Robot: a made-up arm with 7 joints. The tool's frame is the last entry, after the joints. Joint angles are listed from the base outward.
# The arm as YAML. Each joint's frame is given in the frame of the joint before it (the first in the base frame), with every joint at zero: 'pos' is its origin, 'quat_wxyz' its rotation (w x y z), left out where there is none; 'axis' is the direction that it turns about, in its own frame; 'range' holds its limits. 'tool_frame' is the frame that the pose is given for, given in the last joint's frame.
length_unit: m
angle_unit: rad
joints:
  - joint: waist
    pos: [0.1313, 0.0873, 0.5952]
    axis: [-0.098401, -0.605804, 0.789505]
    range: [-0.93, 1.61]
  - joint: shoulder
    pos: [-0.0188, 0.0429, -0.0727]
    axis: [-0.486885, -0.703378, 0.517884]
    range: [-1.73, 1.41]
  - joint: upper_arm
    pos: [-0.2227, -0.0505, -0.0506]
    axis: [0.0, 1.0, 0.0]
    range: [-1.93, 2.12]
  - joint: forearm
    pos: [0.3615, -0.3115, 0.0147]
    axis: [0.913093, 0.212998, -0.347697]
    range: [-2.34, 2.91]
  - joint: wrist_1
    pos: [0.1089, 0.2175, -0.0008]
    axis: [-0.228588, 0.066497, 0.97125]
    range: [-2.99, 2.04]
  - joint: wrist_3
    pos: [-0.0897, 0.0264, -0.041]
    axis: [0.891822, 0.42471, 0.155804]
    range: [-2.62, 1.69]
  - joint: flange
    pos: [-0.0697, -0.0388, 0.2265]
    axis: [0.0, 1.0, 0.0]
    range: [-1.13, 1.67]
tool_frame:
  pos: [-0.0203, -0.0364, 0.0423]
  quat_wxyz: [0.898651, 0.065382, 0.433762, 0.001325]
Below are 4 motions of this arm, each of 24 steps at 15 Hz.
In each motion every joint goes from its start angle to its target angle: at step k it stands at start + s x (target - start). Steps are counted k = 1, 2, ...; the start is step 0. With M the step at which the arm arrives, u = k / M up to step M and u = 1 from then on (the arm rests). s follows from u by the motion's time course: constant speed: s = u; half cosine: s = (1 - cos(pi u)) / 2; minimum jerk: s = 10 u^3 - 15 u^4 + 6 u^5.
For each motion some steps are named. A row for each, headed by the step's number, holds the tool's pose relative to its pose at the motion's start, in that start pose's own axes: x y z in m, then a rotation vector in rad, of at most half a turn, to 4 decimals.
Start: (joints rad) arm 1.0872 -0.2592 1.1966 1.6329 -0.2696 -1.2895 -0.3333
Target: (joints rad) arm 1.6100 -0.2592 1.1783 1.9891 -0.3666 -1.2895 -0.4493
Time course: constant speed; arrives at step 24
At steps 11, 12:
11: -0.1291 0.0009 0.0617 0.0281 -0.1197 0.0168
12: -0.1417 0.0012 0.0659 0.0302 -0.1304 0.0189

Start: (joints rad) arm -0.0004 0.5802 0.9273 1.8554 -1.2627 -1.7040 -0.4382
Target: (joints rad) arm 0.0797 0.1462 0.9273 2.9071 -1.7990 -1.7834 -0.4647
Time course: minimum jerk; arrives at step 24
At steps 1, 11, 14, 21, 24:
1: 0.0004 0.0000 0.0005 -0.0005 0.0010 0.0003
11: 0.3159 0.1032 0.2238 -0.3655 0.5925 0.2022
14: 0.5149 0.2119 0.2584 -0.5843 0.9052 0.3184
21: 0.7714 0.3979 0.1876 -0.9122 1.3327 0.5070
24: 0.7820 0.4071 0.1809 -0.9285 1.3527 0.5171

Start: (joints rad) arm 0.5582 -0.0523 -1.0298 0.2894 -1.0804 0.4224 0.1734
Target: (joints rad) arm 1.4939 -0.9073 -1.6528 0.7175 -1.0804 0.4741 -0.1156
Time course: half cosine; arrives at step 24
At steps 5, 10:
5: -0.0236 -0.0019 0.0240 0.0627 0.0187 0.0716
10: -0.0756 -0.0150 0.0927 0.2281 0.0756 0.2334

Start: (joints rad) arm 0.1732 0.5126 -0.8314 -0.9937 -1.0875 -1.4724 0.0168
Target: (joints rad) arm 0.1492 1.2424 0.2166 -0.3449 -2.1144 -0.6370 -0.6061
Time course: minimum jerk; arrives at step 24
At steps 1, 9, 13, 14, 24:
1: -0.0001 -0.0002 0.0003 0.0001 0.0006 0.0007
9: -0.0141 -0.0791 0.1101 0.0399 0.2338 0.2464
13: 0.0052 -0.1046 0.1755 0.0642 0.4365 0.3835
14: 0.0095 -0.1010 0.1831 0.0671 0.4753 0.3920
24: 0.0089 -0.0497 0.1796 0.0757 0.5657 0.2966

